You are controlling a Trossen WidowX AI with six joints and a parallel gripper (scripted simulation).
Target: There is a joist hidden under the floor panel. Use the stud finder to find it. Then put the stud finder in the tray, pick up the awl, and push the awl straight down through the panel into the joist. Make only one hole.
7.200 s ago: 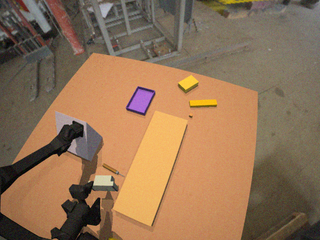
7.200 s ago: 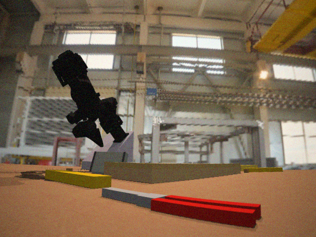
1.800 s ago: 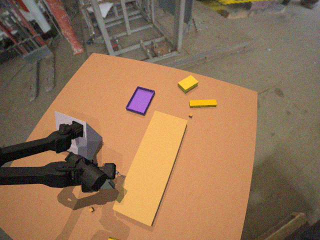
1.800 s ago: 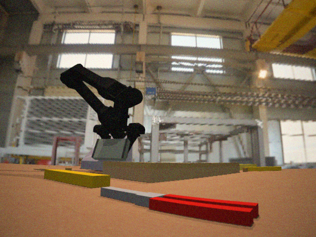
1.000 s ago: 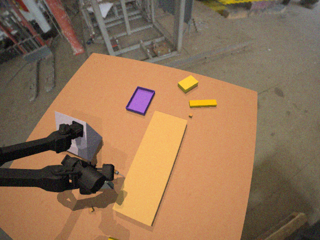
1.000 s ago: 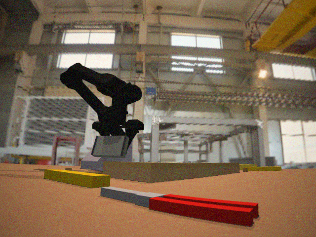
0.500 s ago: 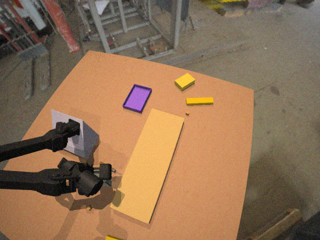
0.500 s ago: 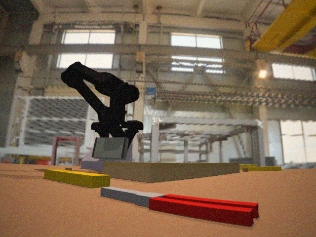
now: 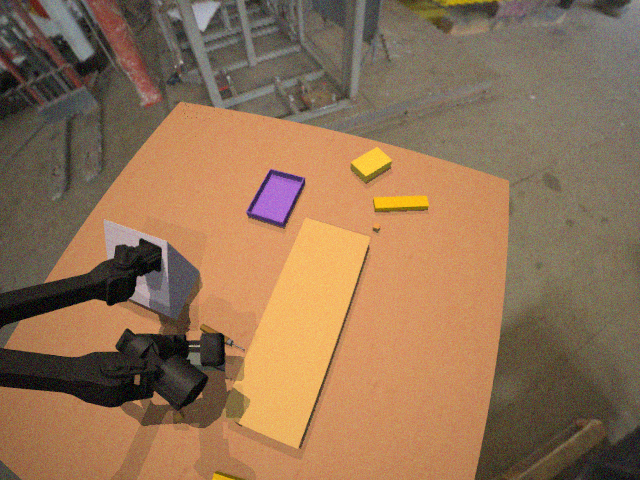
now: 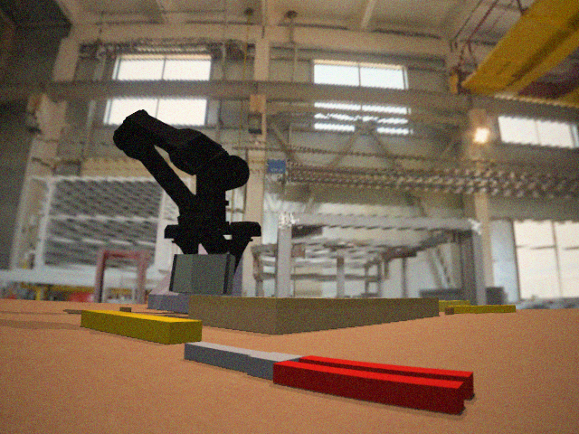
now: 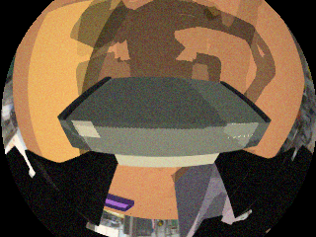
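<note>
The stud finder is 20 mm ahead of my gripper tip. Also, from my gripper tip: yellow block (210 mm ahead, 670 mm to the left, 60 mm below); awl (30 mm ahead, 40 mm to the left, 70 mm below); purple tray (20 mm behind, 460 mm to the left, 60 mm below).
</note>
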